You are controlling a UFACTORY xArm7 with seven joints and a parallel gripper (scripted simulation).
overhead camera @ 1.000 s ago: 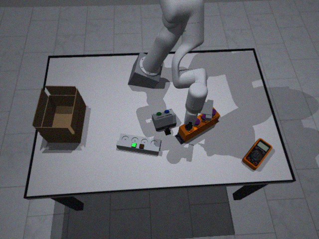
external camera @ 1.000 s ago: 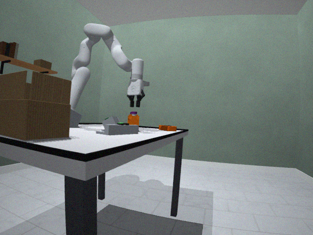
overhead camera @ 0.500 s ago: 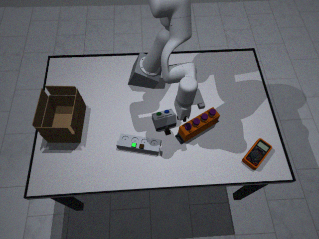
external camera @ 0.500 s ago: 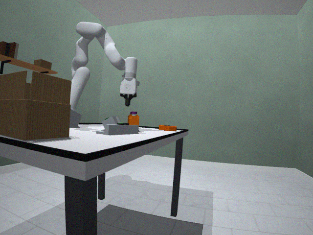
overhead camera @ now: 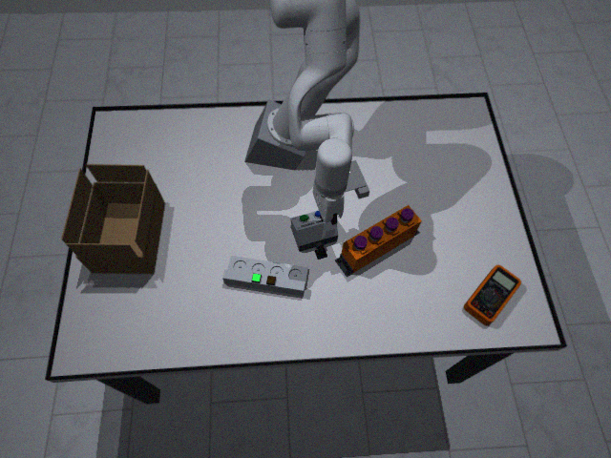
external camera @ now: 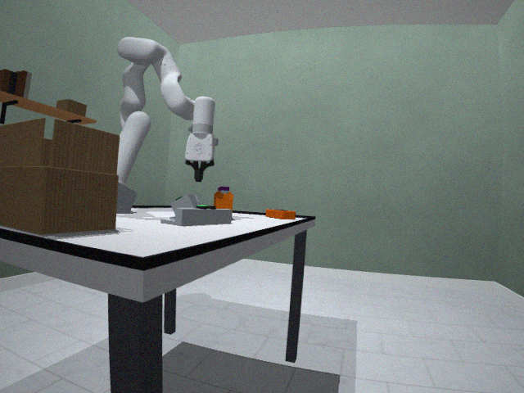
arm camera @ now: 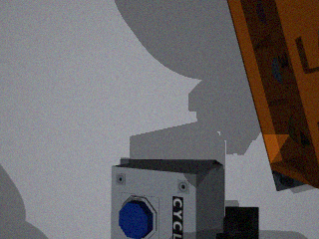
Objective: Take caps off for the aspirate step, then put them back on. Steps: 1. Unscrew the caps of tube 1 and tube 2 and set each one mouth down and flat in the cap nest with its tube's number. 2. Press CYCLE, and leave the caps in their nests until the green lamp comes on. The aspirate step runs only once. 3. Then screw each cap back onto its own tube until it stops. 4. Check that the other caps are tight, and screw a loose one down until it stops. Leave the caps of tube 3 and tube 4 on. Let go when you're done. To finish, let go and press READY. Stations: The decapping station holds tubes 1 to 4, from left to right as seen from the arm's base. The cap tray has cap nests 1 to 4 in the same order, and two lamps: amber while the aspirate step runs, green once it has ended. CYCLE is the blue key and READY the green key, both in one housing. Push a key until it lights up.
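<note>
The green key lies 3 cm behind my hand, 6 cm to the right of it and 8 cm below it. Round my hand: blue key (5 cm behind, 2 cm to the right, 8 cm below); then purple cap (18 cm to the left, 4 cm below); then grey key housing (3 cm behind, 4 cm to the right, 10 cm below).
</note>
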